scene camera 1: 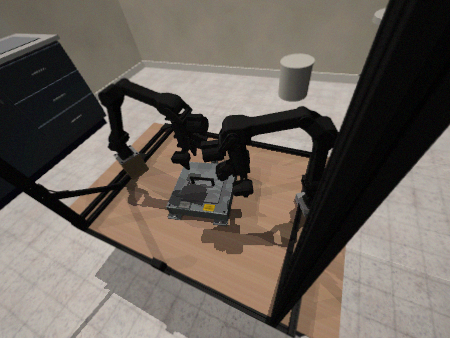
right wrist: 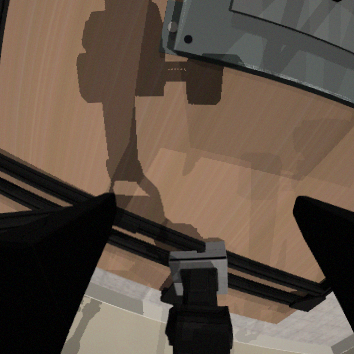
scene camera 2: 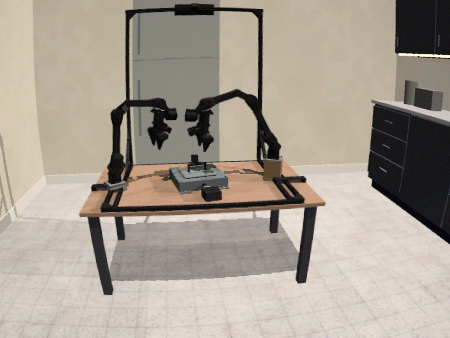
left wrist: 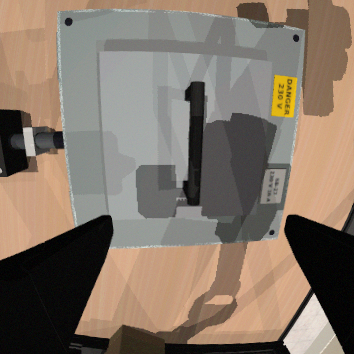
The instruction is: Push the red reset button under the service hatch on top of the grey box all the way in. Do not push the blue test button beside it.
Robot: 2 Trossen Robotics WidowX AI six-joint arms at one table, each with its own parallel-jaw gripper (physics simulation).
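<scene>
The grey box point(scene camera 1: 192, 212) point(scene camera 2: 207, 185) point(left wrist: 82, 100) point(right wrist: 320, 62) stands on the table. The light grey hatch point(left wrist: 137, 100) lies flat on its top, with a black bar handle point(scene camera 1: 202, 179) point(scene camera 2: 197, 164) point(left wrist: 196, 140) upright on it. The red and blue buttons do not show. My left gripper point(scene camera 1: 185, 158) point(scene camera 2: 203, 144) point(left wrist: 199, 223) is open and empty above the box; in the left wrist view its fingertips are spread at the box's lower edge. My right gripper point(scene camera 1: 233, 181) point(scene camera 2: 157, 145) point(right wrist: 206, 203) is open and empty, raised beside the box.
A black block point(scene camera 2: 211, 193) point(left wrist: 12, 142) with a short stub stands close beside the box. Yellow point(scene camera 1: 209, 207) point(left wrist: 284, 96) and grey point(left wrist: 273, 186) labels sit on the box's margin. Black rails point(scene camera 2: 200, 206) run along the table's edges. Arm shadows fall across box and table.
</scene>
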